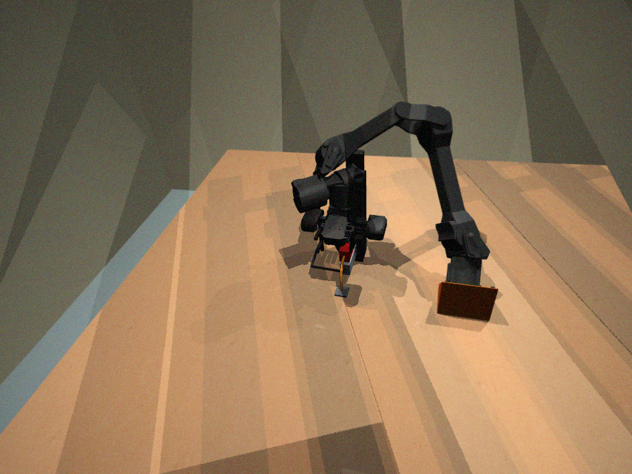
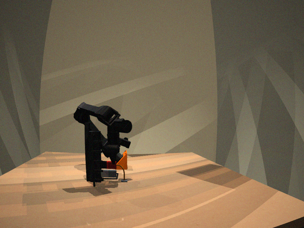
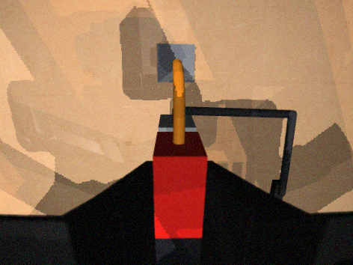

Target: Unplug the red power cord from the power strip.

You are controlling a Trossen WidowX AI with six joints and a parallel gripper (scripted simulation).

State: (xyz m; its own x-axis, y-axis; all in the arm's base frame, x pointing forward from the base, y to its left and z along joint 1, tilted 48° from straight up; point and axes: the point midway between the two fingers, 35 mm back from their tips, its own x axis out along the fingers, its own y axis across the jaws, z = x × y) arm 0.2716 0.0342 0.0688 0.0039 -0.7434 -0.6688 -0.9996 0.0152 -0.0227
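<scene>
Now: the red plug 30 mm to the right of my gripper tip.
</scene>
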